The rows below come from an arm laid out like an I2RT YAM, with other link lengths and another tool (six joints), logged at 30 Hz.
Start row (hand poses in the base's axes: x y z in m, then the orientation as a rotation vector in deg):
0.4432, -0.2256, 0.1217, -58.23, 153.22, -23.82
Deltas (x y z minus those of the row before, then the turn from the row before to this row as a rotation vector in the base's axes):
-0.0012, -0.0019, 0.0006, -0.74, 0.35, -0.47
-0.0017, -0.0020, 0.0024, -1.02, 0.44, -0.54
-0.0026, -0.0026, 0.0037, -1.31, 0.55, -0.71
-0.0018, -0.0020, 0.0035, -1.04, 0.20, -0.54
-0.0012, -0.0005, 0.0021, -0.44, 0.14, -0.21
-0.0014, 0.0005, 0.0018, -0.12, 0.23, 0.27
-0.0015, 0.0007, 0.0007, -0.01, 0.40, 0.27
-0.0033, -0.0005, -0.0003, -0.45, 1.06, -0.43
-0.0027, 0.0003, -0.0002, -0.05, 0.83, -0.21
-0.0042, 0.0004, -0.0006, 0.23, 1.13, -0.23
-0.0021, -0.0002, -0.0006, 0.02, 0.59, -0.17
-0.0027, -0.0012, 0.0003, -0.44, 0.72, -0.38
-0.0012, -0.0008, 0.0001, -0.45, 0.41, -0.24
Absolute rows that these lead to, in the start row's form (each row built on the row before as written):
0.4420, -0.2275, 0.1223, -57.99, 153.86, -24.80
0.4403, -0.2295, 0.1247, -57.78, 154.63, -26.15
0.4377, -0.2321, 0.1284, -57.47, 155.60, -27.90
0.4359, -0.2341, 0.1319, -57.12, 156.14, -29.39
0.4347, -0.2346, 0.1340, -57.02, 156.40, -30.00
0.4333, -0.2341, 0.1358, -57.53, 156.43, -30.04
0.4318, -0.2334, 0.1365, -58.10, 156.60, -29.86
0.4285, -0.2339, 0.1362, -58.21, 157.81, -30.18
0.4258, -0.2336, 0.1360, -58.39, 158.67, -29.98
0.4216, -0.2332, 0.1354, -58.65, 159.80, -29.26
0.4195, -0.2334, 0.1348, -58.74, 160.42, -29.03
0.4168, -0.2346, 0.1351, -58.70, 161.31, -29.45
0.4156, -0.2354, 0.1352, -58.68, 161.84, -29.98

